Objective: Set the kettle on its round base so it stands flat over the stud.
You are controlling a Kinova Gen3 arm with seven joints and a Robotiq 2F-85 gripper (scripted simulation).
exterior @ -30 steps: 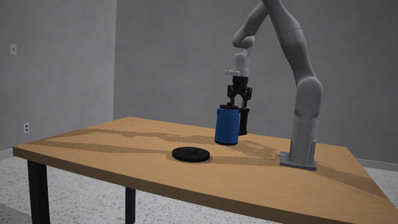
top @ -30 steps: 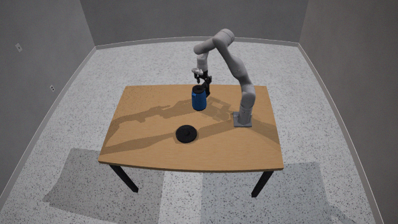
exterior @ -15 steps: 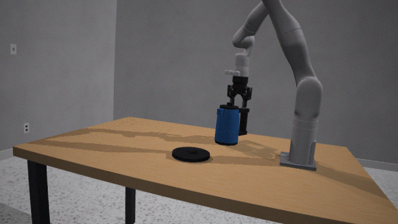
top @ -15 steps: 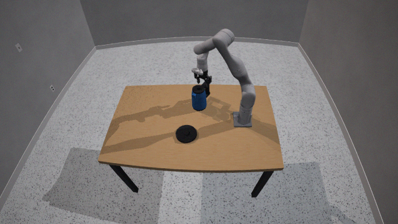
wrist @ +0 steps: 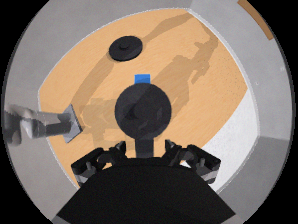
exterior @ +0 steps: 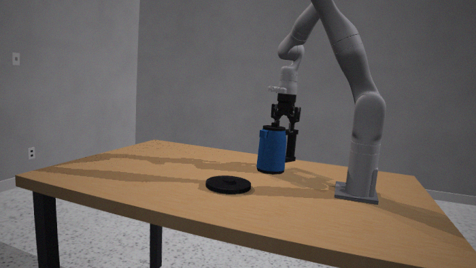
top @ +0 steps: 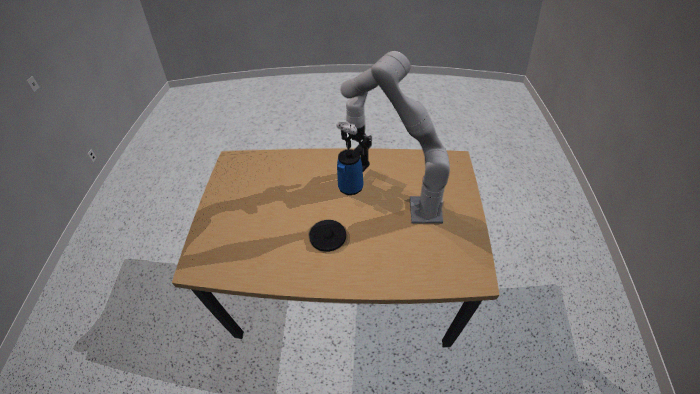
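The blue kettle lies 80 mm below my hand, 20 mm to the left of it and 10 mm ahead of it. The rest, counted from my hand: round black base (330 mm to the left, 160 mm below, 110 mm ahead).
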